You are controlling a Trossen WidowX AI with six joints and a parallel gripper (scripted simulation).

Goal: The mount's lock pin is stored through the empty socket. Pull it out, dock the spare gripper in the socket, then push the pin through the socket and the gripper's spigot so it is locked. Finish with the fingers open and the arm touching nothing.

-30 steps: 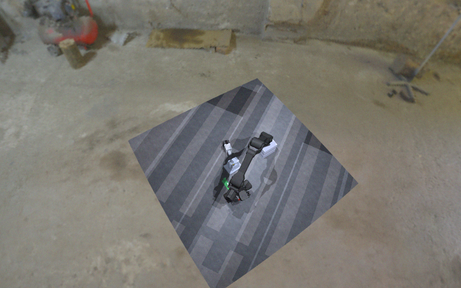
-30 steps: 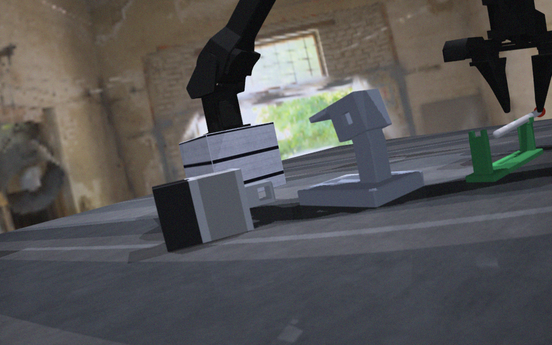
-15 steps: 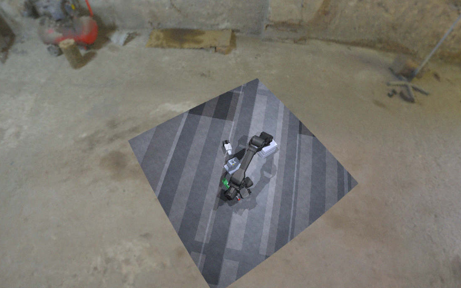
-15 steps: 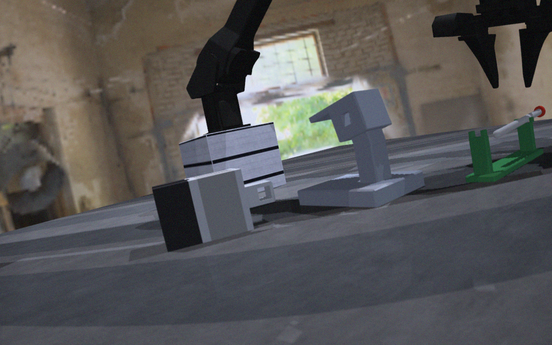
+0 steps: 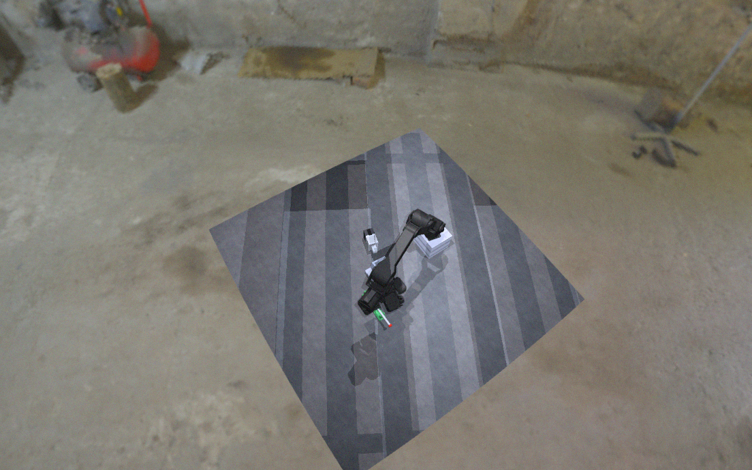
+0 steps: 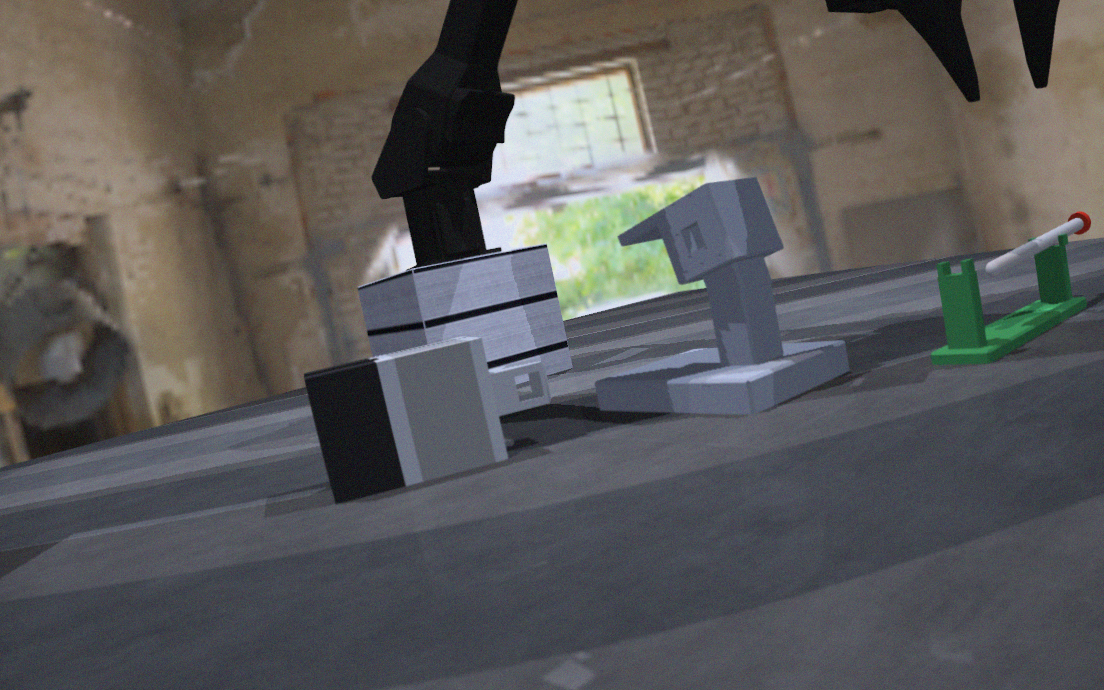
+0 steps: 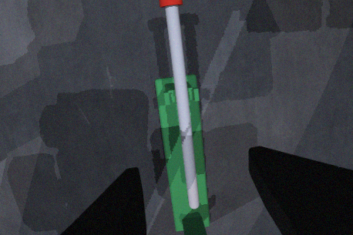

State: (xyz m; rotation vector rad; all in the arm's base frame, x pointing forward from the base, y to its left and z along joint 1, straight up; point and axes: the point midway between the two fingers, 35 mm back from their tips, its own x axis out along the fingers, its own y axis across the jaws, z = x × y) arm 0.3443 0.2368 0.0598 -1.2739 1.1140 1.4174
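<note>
The cradle is 11 cm below my gripper tip, 5 cm to the right of it and 1 cm ahead of it. Round my gripper tip: grey mount: 19 cm to the right, 8 cm below, 7 cm behind; spare gripper: 34 cm to the right, 10 cm below, 9 cm behind.
</note>
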